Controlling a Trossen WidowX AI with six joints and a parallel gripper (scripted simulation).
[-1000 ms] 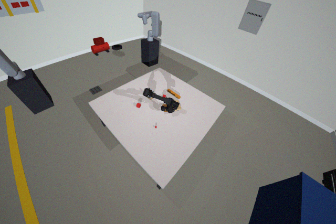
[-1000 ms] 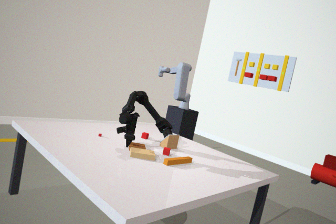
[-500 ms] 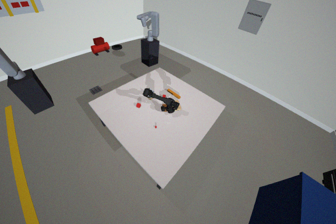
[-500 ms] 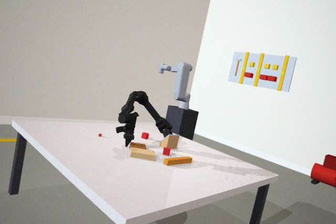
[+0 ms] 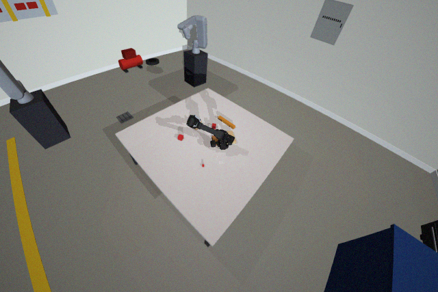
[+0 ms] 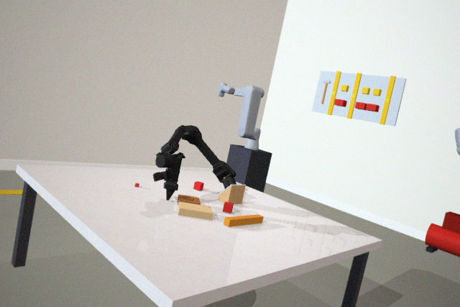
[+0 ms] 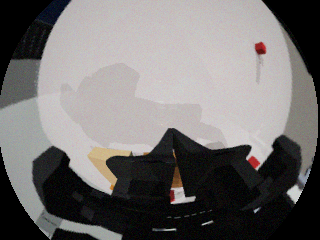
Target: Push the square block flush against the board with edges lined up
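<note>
Now: the brown square block 80 mm behind my gripper tip, 50 mm to the left of it and 10 mm above it. Also, from my gripper tip: tan board: 170 mm to the left, 40 mm behind, 10 mm above; long thin orange bar: 310 mm to the left, 200 mm behind, 10 mm above; tiny red cube: 240 mm to the right, 30 mm ahead.
</note>
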